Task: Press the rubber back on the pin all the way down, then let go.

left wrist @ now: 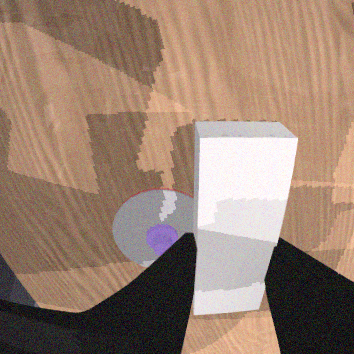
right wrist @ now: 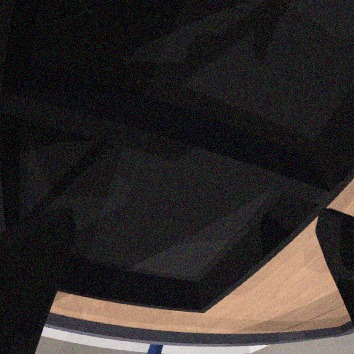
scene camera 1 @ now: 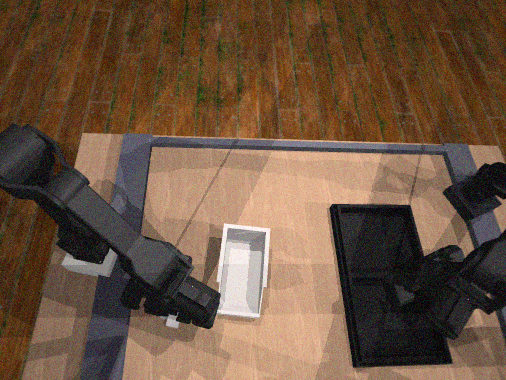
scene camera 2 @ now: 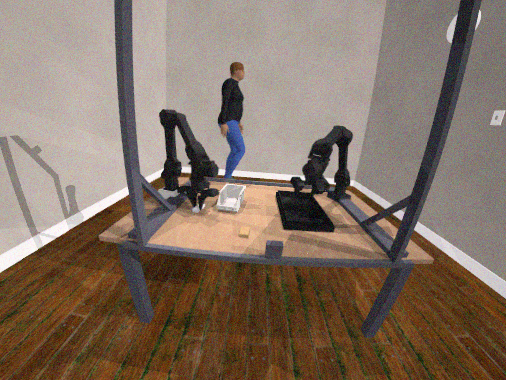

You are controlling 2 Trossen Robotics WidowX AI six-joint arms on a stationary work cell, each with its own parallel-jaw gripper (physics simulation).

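Seen in the pictures: left gripper, fingertip midpoint: [left wrist: 229, 245] [scene camera 1: 175, 315] [scene camera 2: 197, 209]; right gripper, fingertip midpoint: [right wrist: 200, 222] [scene camera 1: 398, 271] [scene camera 2: 303, 196]; left arm's base, origin of the base link: [scene camera 1: 93, 247] [scene camera 2: 171, 188]; right arm's base, origin of the base link: [scene camera 1: 475, 195] [scene camera 2: 339, 193].
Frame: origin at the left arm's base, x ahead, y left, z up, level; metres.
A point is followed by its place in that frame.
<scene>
My left gripper [scene camera 1: 176, 318] {x 0.211, y -0.097, z -0.039 m} [scene camera 2: 199, 203] {x 0.211, y -0.097, z -0.039 m} [left wrist: 229, 245] {x 0.211, y -0.097, z -0.039 m} is shut on the rubber [left wrist: 242, 211] {x 0.211, y -0.075, z -0.027 m} [scene camera 1: 172, 321] {x 0.209, y -0.112, z -0.027 m} [scene camera 2: 197, 208] {x 0.216, y -0.110, z -0.027 m}, a tall white block held upright low over the table. In the left wrist view a grey disc with a red rim [left wrist: 140, 225] {x 0.180, y -0.088, z -0.040 m} lies on the table just left of and behind the rubber, with the purple pin [left wrist: 161, 238] {x 0.187, y -0.089, z -0.034 m} at its middle. The rubber stands beside the pin, not over it. My right gripper [scene camera 2: 297, 183] [right wrist: 200, 222] {x 0.668, y 0.075, z 0.038 m} is open and empty, hovering over the black tray [scene camera 1: 340, 234] {x 0.553, y 0.165, z -0.026 m} [scene camera 2: 304, 227] {x 0.684, y -0.109, z -0.026 m} [right wrist: 140, 281] {x 0.601, y 0.241, z -0.027 m}.
A white open bin [scene camera 1: 244, 269] {x 0.337, y 0.032, z -0.037 m} [scene camera 2: 230, 197] {x 0.300, y 0.090, z -0.034 m} stands just right of my left gripper. A small tan block [scene camera 2: 244, 231] {x 0.465, y -0.214, z -0.028 m} lies near the table's front edge. A grey frame [scene camera 1: 289, 144] {x 0.392, y 0.402, z -0.022 m} borders the table. A person [scene camera 2: 233, 121] walks behind the table.
</scene>
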